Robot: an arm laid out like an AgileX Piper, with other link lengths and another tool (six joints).
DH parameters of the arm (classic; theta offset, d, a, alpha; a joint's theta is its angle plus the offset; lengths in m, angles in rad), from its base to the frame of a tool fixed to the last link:
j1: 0 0.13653 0 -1.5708
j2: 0.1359 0 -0.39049 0
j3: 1.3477 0 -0.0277 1.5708
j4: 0 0.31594 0 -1.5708
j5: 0 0 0 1.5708
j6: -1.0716 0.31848 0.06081 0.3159
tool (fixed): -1.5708 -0.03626 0 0
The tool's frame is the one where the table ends.
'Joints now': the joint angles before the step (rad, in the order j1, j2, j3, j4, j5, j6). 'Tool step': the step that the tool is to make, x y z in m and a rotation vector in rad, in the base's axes. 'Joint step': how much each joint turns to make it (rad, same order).
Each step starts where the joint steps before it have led.
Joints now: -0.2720, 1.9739, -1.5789, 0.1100, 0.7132, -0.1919
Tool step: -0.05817, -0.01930, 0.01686, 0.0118, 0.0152, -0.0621
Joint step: -0.0617, -0.1227, 0.1317, 0.0072, 0.0091, -0.0009
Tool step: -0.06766, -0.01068, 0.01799, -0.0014, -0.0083, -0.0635
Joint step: -0.0619, -0.1599, 0.1714, 0.0036, -0.0197, -0.0020
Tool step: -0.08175, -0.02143, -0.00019, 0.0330, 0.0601, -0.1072
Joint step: -0.1144, -0.1113, 0.1152, 0.0009, 0.0651, 0.0000
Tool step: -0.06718, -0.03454, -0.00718, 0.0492, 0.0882, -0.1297
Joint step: -0.1451, -0.0154, 0.0134, -0.0119, 0.1034, -0.0001
